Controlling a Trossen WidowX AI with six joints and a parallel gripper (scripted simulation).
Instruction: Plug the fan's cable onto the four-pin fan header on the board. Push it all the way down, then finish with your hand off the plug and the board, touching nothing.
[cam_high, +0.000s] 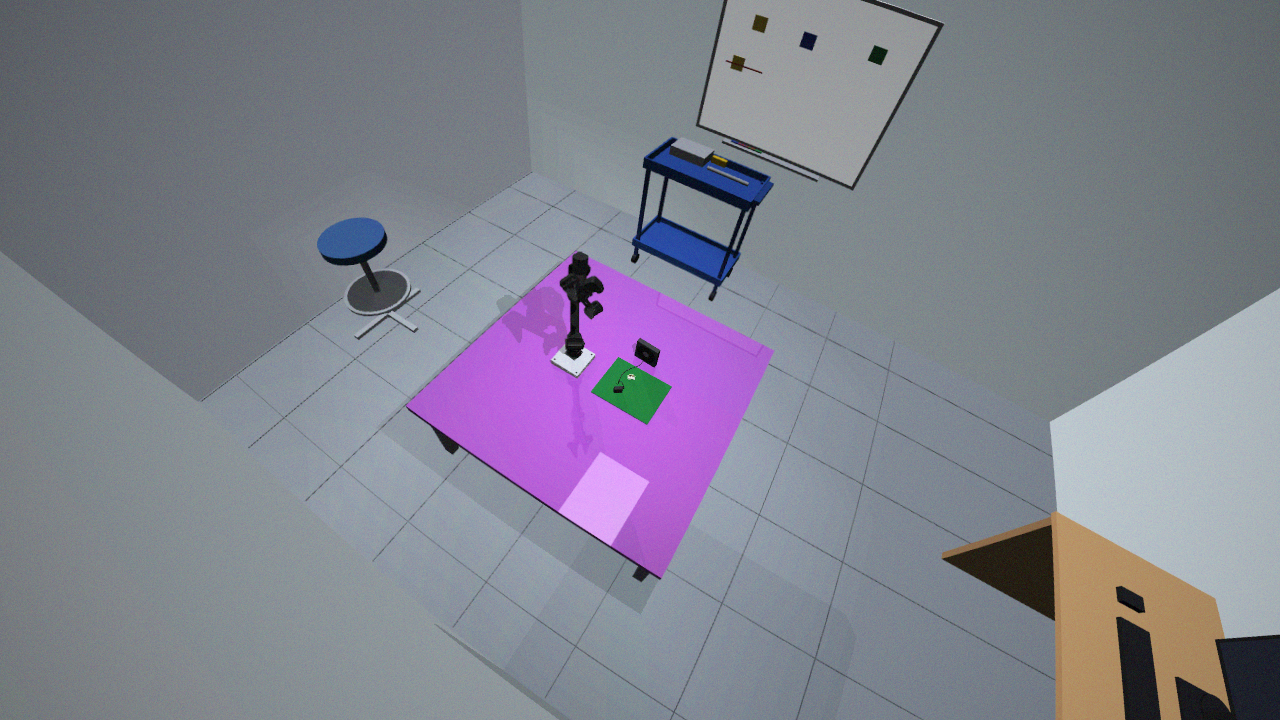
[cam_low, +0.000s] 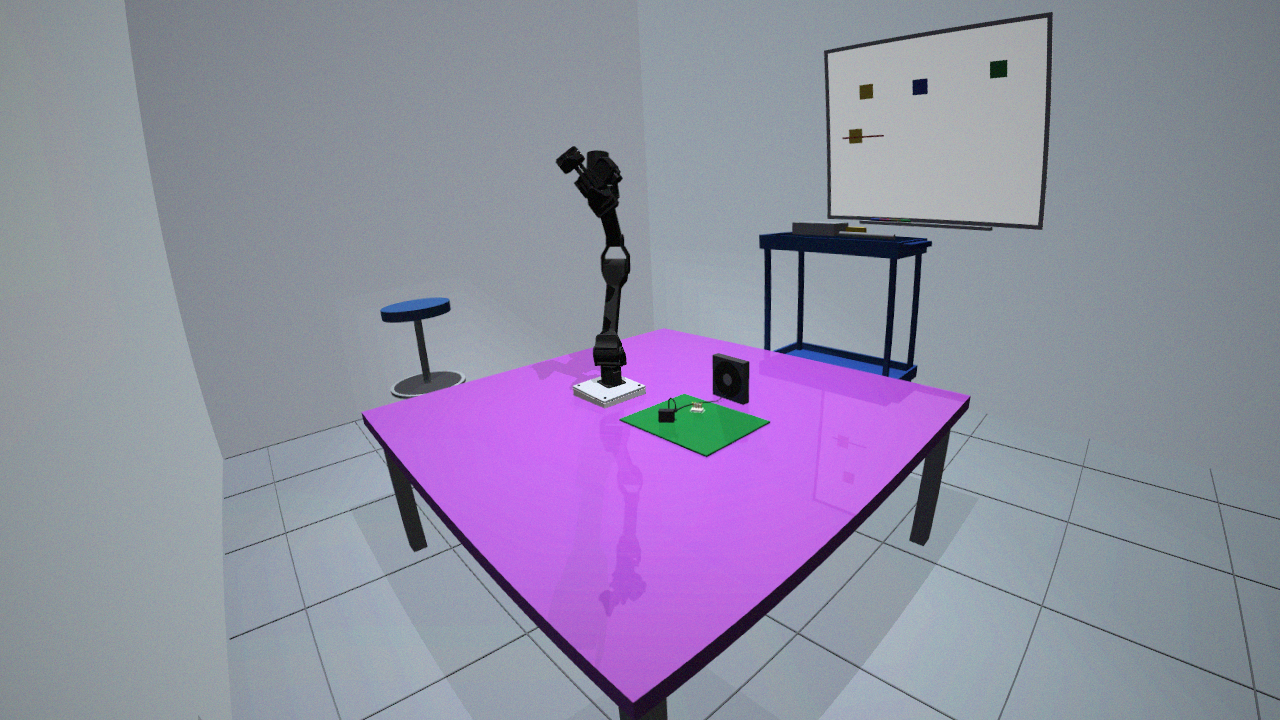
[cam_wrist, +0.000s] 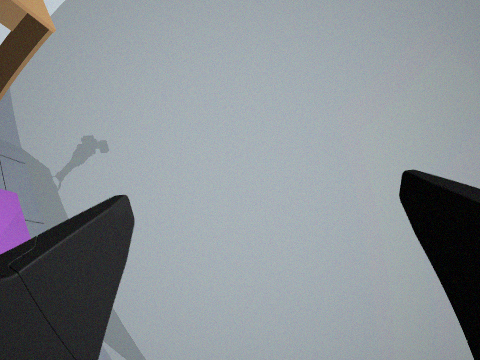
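Now: gripper tip 9 cm short of the black fan plug, 15 cm to the right of it and 60 cm above it. The rest, counted from my gripper tip: black fan 9 cm ahead, 38 cm to the left, 56 cm below; then white four-pin header 9 cm ahead, 25 cm to the left, 62 cm below; then green board 13 cm ahead, 21 cm to the left, 64 cm below.
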